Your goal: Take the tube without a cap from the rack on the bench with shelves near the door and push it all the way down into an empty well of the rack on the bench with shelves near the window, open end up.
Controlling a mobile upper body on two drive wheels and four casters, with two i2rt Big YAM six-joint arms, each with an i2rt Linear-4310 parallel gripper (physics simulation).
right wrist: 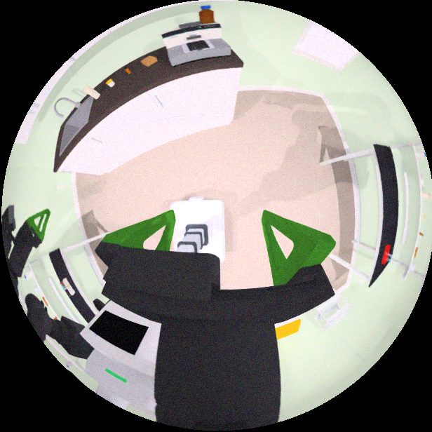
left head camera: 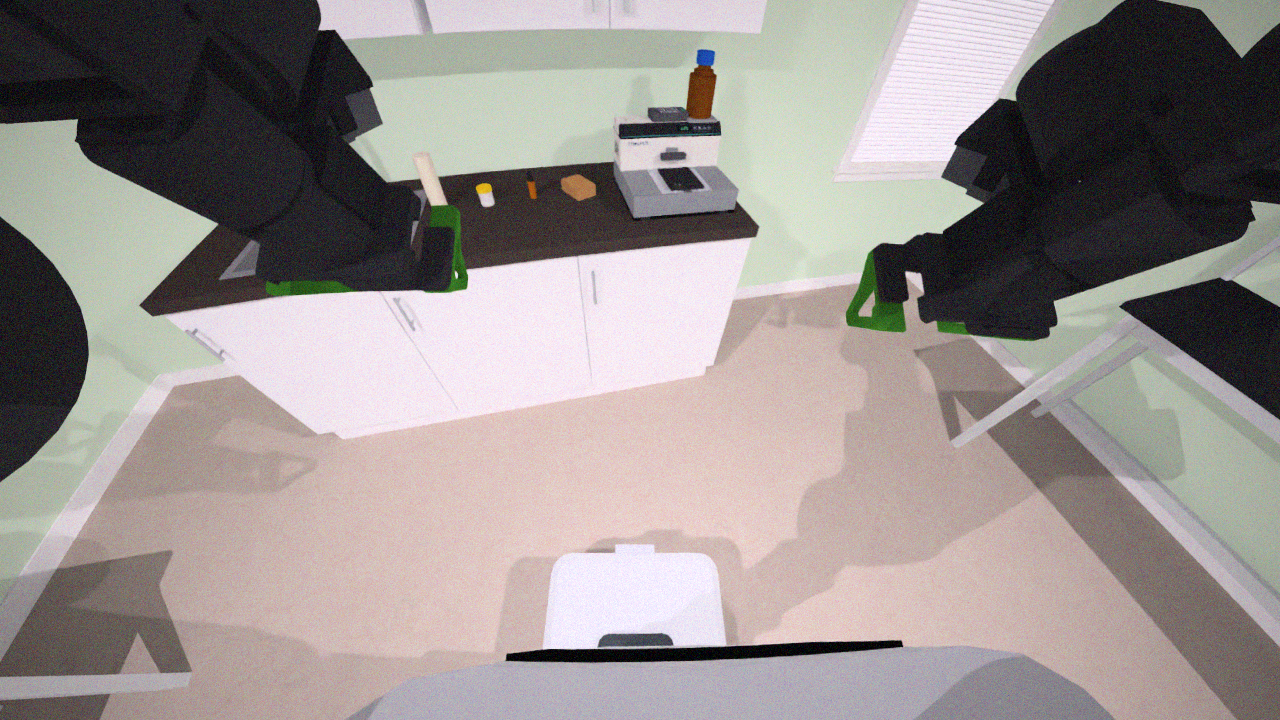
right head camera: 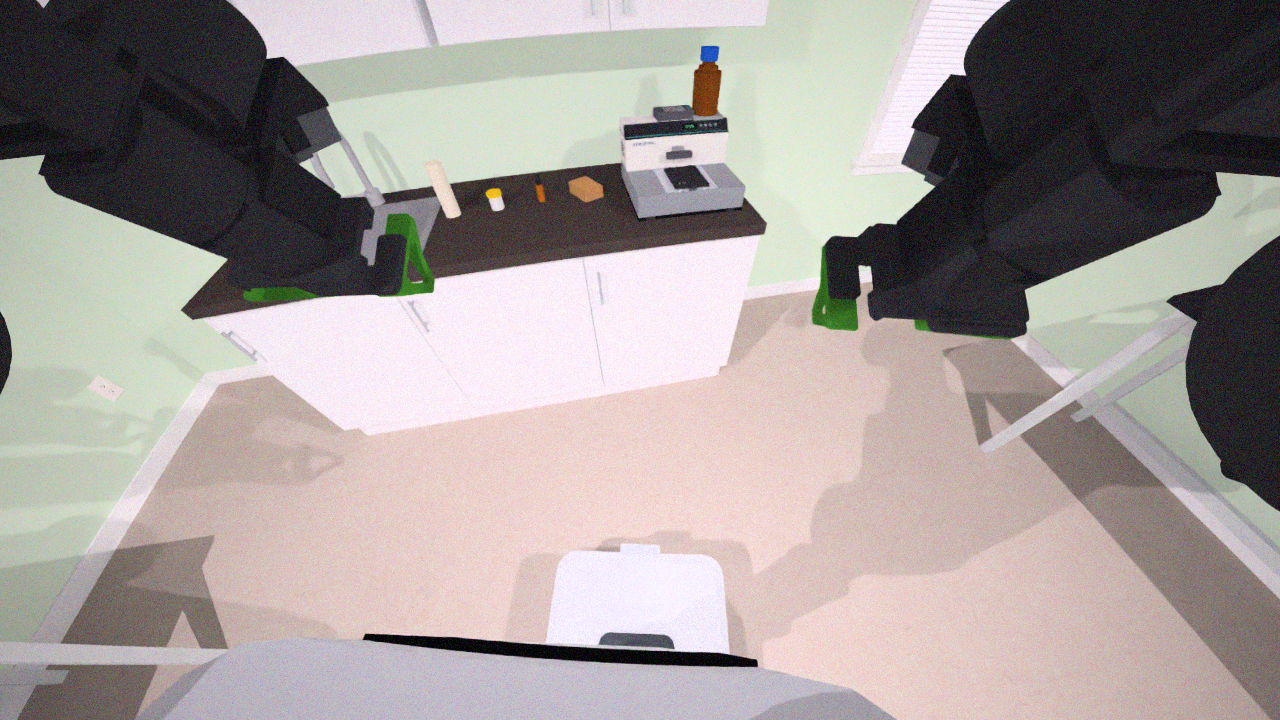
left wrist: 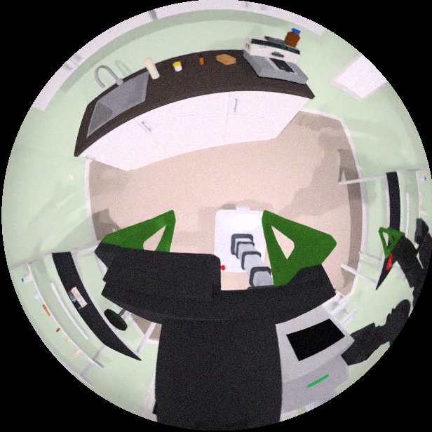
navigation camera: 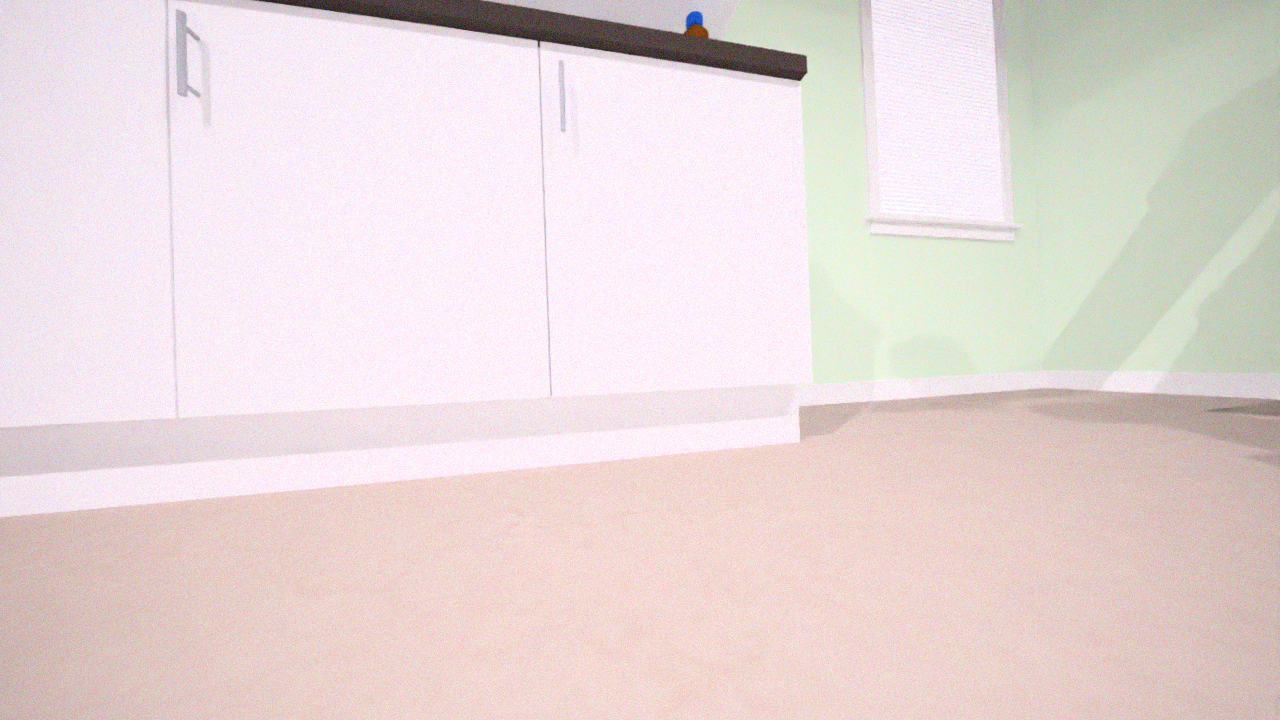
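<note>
A small pale rack point(left wrist: 77, 296) point(right wrist: 67, 286) with tiny coloured spots stands on a black-topped bench point(left wrist: 97, 325) at the lower left of both wrist views; its tubes are too small to tell apart. A red rack point(left wrist: 389, 261) point(right wrist: 386, 254) stands on the other black-topped bench point(left head camera: 1203, 335) point(left wrist: 394, 200) point(right wrist: 386, 200) at the right; its wells cannot be made out. My left gripper point(left head camera: 366, 288) point(right head camera: 347, 293) point(left wrist: 218, 214) is open and empty, raised over the floor. My right gripper point(left head camera: 921, 329) point(right head camera: 886, 329) point(right wrist: 218, 214) is open and empty, far from both racks.
A dark counter point(left head camera: 528, 234) point(right head camera: 537, 237) over white cabinets is ahead, with a balance point(left head camera: 675, 192), brown bottle point(left head camera: 701, 92) and sink point(left wrist: 120, 102). A stool point(left wrist: 116, 320) is by the left bench. A white cart point(right wrist: 332, 312) and yellow-topped bin point(right wrist: 288, 329) show at lower right.
</note>
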